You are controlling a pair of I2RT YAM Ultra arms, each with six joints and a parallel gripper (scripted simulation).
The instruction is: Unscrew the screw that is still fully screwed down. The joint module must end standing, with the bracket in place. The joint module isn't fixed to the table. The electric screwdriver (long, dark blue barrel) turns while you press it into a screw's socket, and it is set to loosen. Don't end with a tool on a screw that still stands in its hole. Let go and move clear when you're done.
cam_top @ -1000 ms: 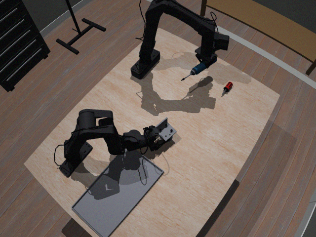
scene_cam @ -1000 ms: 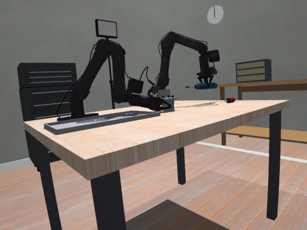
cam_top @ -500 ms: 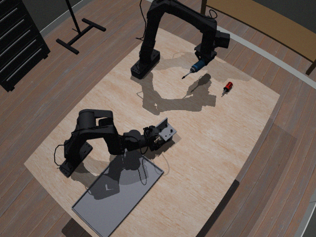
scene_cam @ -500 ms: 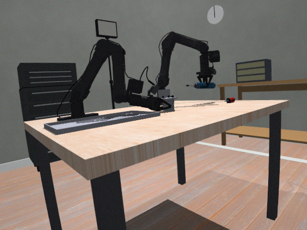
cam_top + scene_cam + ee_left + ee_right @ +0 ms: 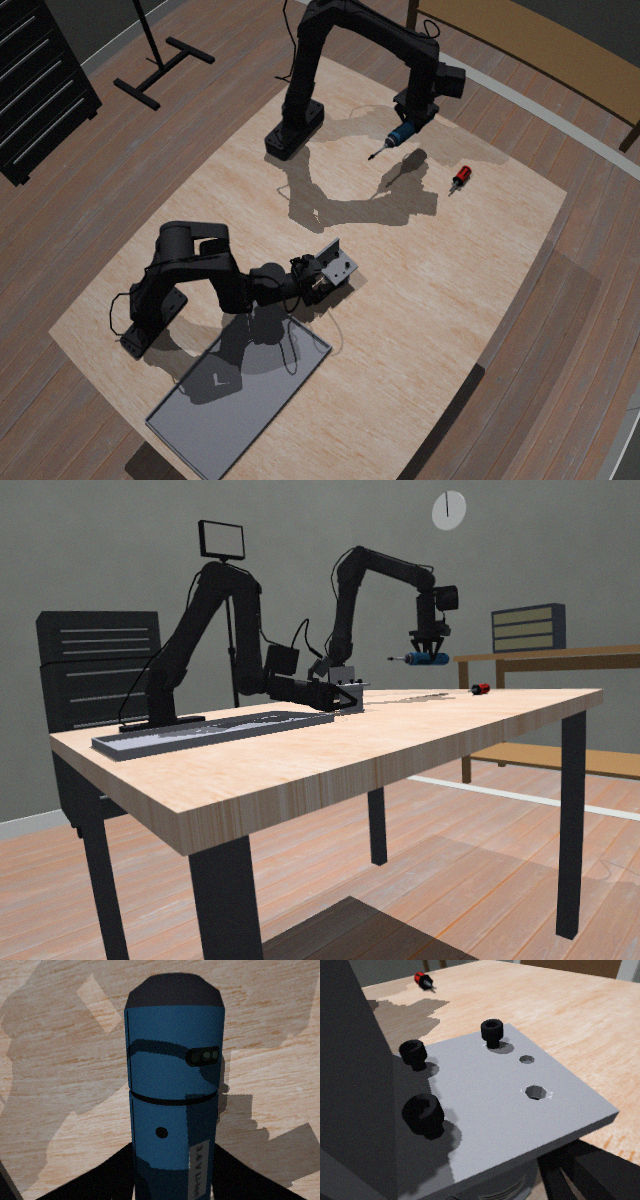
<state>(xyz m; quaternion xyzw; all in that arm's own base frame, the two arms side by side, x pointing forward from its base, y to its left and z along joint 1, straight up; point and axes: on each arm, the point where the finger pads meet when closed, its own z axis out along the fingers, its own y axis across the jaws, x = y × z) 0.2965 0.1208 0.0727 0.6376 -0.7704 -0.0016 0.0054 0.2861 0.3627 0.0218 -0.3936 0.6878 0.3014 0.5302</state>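
My right hand is 50 mm below the grey bracket. From my right hand the other things lie so: shallow grey tray 350 mm to the right, 50 mm behind, 20 mm below; then small red-handled screwdriver 410 mm to the left, 150 mm ahead, 10 mm below.
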